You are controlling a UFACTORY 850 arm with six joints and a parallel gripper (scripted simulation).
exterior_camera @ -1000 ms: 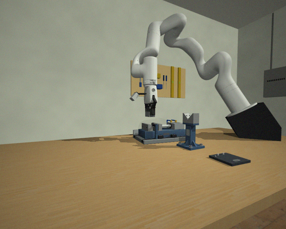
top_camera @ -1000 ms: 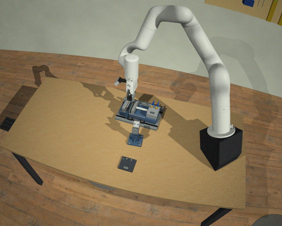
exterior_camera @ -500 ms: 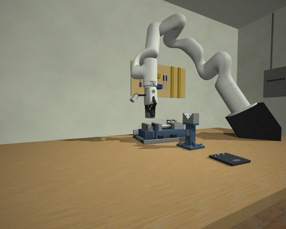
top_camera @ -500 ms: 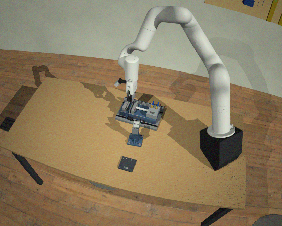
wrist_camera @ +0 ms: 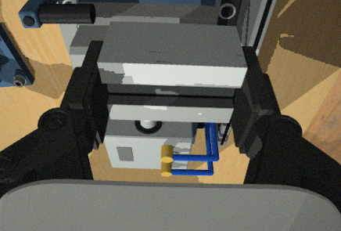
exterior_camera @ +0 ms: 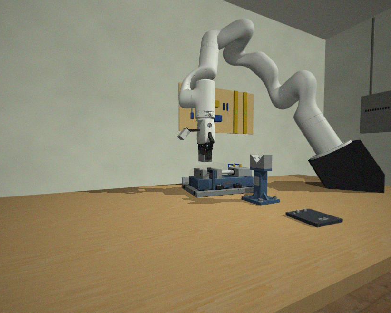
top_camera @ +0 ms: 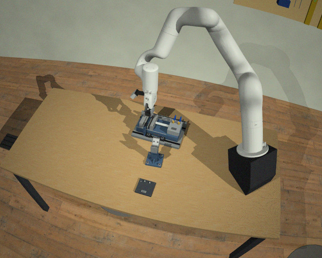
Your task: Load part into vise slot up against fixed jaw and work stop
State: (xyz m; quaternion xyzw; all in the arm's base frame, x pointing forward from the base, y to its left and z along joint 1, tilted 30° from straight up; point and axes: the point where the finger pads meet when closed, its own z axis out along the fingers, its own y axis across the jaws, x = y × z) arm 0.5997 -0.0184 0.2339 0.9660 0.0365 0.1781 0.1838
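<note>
Now: hand right at the grey block. The rest, counted from my hand: grey fixed jaw 7 cm below, 3 cm ahead, 2 cm to the left; white cylinder rod 9 cm behind, 7 cm below, 2 cm to the left; black work stop rod 7 cm to the left, 6 cm below.
</note>
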